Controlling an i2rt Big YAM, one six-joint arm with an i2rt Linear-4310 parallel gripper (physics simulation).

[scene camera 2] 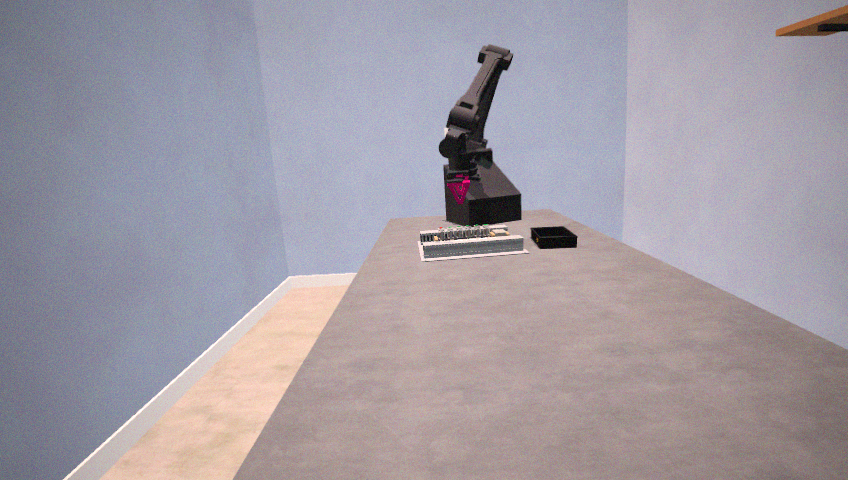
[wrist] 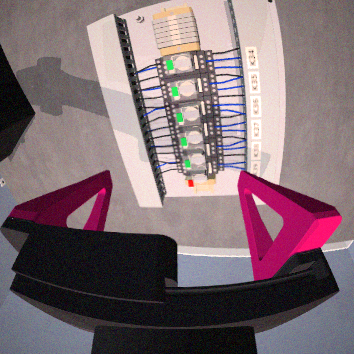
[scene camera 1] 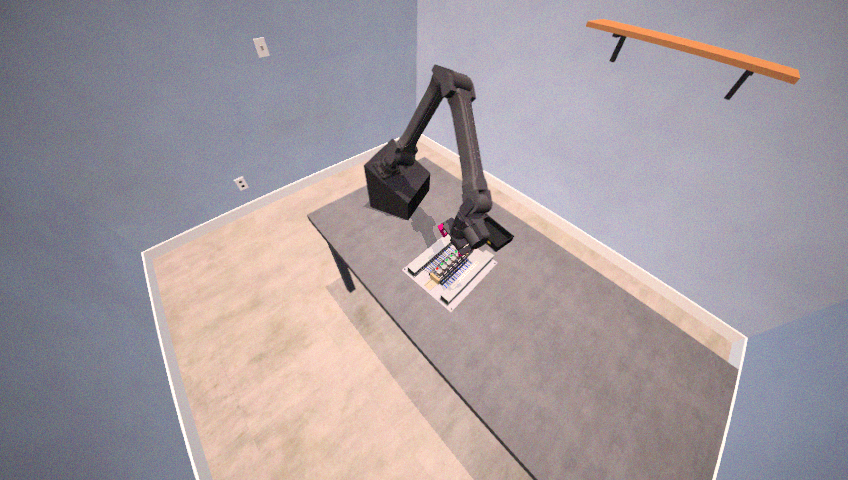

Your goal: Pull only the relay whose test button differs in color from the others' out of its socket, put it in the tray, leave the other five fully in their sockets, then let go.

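Seen in the pictures: gripper, fingertip midpoint: (scene camera 2: 460, 199) (wrist: 174, 177) (scene camera 1: 452, 246); arm's base, origin of the base link: (scene camera 1: 386, 168).
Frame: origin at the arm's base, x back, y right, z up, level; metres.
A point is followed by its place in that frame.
Note:
The relay with the red test button (scene camera 1: 438, 269) {x -0.494, y 0.133, z -0.142 m} (scene camera 2: 440, 228) {x -0.501, y 0.136, z -0.140 m} (wrist: 190, 183) {x -0.488, y 0.135, z -0.140 m} sits in the end socket of the row, at the bottom in the wrist view. The other relays have green buttons (wrist: 179, 117) {x -0.482, y 0.047, z -0.140 m} and sit in their sockets on the white panel (scene camera 1: 425, 282) {x -0.477, y 0.184, z -0.208 m} (wrist: 220, 191) {x -0.530, y 0.199, z -0.207 m}. My gripper (scene camera 1: 451, 242) {x -0.491, y 0.066, z -0.052 m} (scene camera 2: 460, 202) {x -0.491, y 0.066, z -0.052 m} (wrist: 174, 177) {x -0.491, y 0.066, z -0.052 m} is open, with its magenta fingers wide apart and nothing between them. It hangs above the panel; in the wrist view the red-button relay appears between and slightly below the fingertips. The black tray (scene camera 1: 510, 238) {x -0.578, y -0.253, z -0.179 m} (scene camera 2: 554, 242) {x -0.576, y -0.206, z -0.191 m} stands beside the panel.
Two wire ducts (wrist: 112, 100) {x -0.390, y 0.022, z -0.167 m} (scene camera 2: 473, 246) {x -0.600, y 0.043, z -0.182 m} flank the relay row. A terminal block (wrist: 175, 30) {x -0.485, y -0.052, z -0.163 m} stands at the green-button end of the row. Labels (wrist: 253, 57) {x -0.568, y -0.017, z -0.167 m} run along one duct. The black arm base (scene camera 1: 395, 190) {x -0.098, y 0.028, z -0.052 m} (scene camera 2: 493, 208) {x -0.116, y -0.098, z -0.144 m} stands behind on the grey table (scene camera 1: 565, 356) {x -1.025, y 0.017, z -0.210 m}.

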